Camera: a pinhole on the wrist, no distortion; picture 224 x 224 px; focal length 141.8 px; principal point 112.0 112.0 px. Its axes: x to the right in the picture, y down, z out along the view. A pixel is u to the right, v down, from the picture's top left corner.
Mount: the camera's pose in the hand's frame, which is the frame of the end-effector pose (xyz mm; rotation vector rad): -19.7 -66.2 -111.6 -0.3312 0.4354 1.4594
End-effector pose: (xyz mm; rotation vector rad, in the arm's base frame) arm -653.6 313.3 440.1 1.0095 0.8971 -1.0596
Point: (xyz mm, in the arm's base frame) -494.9 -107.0 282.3
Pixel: 80.9 32.7
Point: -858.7 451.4 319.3
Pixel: behind the camera
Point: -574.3 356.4 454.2
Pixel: 204.9 114.2
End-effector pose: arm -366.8 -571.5 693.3 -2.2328 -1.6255 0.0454
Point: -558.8 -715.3 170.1
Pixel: 55.6 192.2
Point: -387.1 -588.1 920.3
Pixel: behind the camera
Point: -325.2 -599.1 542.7
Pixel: 126.0 135.3
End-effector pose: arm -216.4 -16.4 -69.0 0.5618 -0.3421 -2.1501
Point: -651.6 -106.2 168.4
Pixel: 16.5 37.7
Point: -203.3 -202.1 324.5
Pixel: 139.3 110.9
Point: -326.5 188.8 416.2
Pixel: 52.9 178.2
